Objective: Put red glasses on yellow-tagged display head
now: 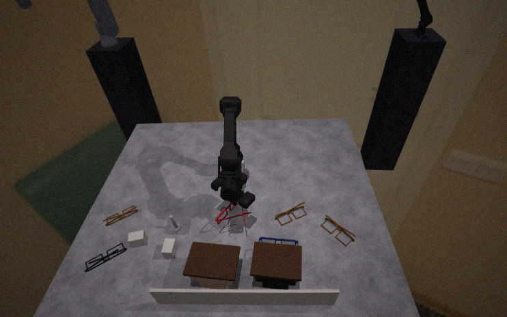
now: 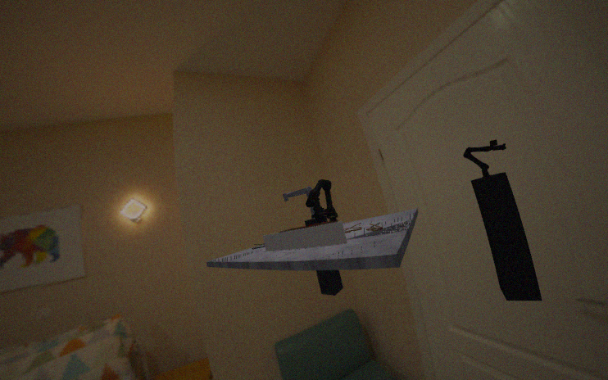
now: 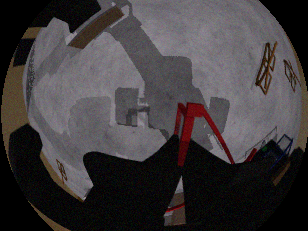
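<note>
Right now my gripper tip is 80 mm short of the grey peg, 250 mm to the left of it and 50 mm above it. The rest, counted from my gripper tip: white board 360 mm ahead, 80 mm to the left, 20 mm below.
</note>
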